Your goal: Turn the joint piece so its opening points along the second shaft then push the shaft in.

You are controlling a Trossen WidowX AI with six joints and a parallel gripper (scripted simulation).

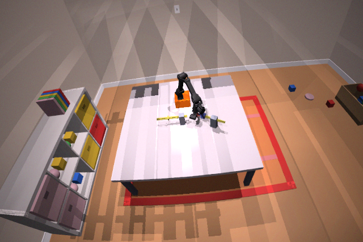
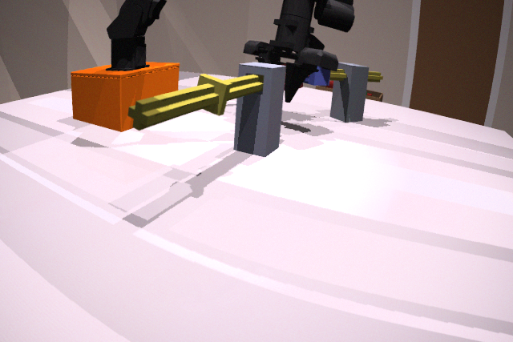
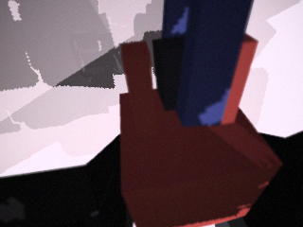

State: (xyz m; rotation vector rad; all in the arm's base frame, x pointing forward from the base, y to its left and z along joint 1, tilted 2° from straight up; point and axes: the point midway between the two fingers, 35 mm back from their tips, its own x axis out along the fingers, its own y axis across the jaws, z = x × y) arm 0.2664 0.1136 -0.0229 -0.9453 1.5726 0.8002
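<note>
Now: the red joint piece 4 cm above my gripper tip, 2 cm to the left of it and 1 cm ahead of it.
</note>
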